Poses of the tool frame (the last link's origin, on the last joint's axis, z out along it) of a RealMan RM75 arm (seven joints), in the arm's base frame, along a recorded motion.
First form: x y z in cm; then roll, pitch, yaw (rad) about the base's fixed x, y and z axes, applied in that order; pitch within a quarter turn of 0, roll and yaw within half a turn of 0.
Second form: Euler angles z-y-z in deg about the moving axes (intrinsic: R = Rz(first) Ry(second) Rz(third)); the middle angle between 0 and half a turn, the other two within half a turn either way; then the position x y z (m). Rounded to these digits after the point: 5 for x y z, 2 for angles.
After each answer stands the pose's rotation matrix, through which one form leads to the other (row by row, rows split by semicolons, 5 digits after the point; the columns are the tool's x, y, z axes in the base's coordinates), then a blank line. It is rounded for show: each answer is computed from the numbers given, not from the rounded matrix.
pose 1, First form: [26.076 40.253 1.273 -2.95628 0.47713 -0.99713]
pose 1, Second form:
[100.66 150.82 -19.62 0.26076 0.40253 0.01273]
0.48210 -0.87146 -0.09021; -0.74611 -0.46235 0.47911; -0.45923 -0.16368 -0.87311

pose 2, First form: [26.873 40.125 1.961 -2.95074 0.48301 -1.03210]
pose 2, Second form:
[98.28 150.40 -19.89 0.26873 0.40125 0.01961]
0.45433 -0.88799 -0.07111; -0.76018 -0.42808 0.48875; -0.46445 -0.16800 -0.86952

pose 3, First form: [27.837 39.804 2.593 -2.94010 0.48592 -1.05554]
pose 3, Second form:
[95.90 150.04 -20.75 0.27837 0.39804 0.02593]
0.43572 -0.89862 -0.05132; -0.76944 -0.40146 0.49678; -0.46702 -0.17697 -0.86636

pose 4, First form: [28.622 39.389 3.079 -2.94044 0.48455 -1.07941]
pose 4, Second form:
[94.51 150.12 -20.78 0.28622 0.39389 0.03079]
0.41753 -0.90782 -0.03920; -0.78018 -0.38028 0.49669; -0.46581 -0.17680 -0.86704

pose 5, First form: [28.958 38.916 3.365 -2.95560 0.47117 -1.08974]
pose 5, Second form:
[95.05 151.12 -19.95 0.28958 0.38916 0.03365]
0.41230 -0.91006 -0.04248; -0.78991 -0.38032 0.48104; -0.45393 -0.16477 -0.87567

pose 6, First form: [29.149 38.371 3.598 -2.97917 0.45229 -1.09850]
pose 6, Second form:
[96.51 152.57 -18.41 0.29149 0.38371 0.03598]
0.40919 -0.91096 -0.05219; -0.80098 -0.38601 0.45763; -0.43703 -0.14545 -0.88761

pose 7, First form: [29.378 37.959 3.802 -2.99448 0.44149 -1.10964]
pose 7, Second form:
[97.30 153.43 -17.23 0.29378 0.37959 0.03802]
0.40232 -0.91374 -0.05681; -0.80967 -0.38409 0.44375; -0.42729 -0.13253 -0.89435

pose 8, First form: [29.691 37.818 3.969 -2.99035 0.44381 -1.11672]
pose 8, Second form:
[96.47 153.23 -17.58 0.29691 0.37818 0.03969]
0.39614 -0.91678 -0.05079; -0.81161 -0.37549 0.44755; -0.42938 -0.13607 -0.89281

